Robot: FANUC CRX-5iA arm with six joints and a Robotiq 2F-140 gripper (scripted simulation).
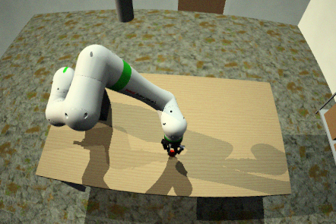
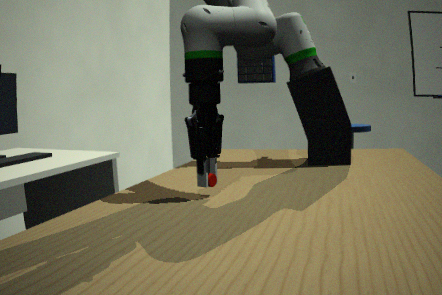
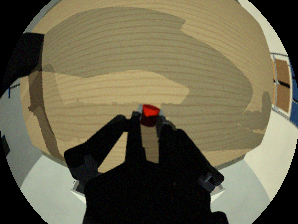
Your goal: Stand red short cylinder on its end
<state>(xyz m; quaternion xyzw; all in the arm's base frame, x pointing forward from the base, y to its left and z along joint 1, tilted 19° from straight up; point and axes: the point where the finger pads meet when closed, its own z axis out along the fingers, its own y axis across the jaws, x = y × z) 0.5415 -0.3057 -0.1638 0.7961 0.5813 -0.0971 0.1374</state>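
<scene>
Now: hand 2 cm above the red short cylinder.
</scene>
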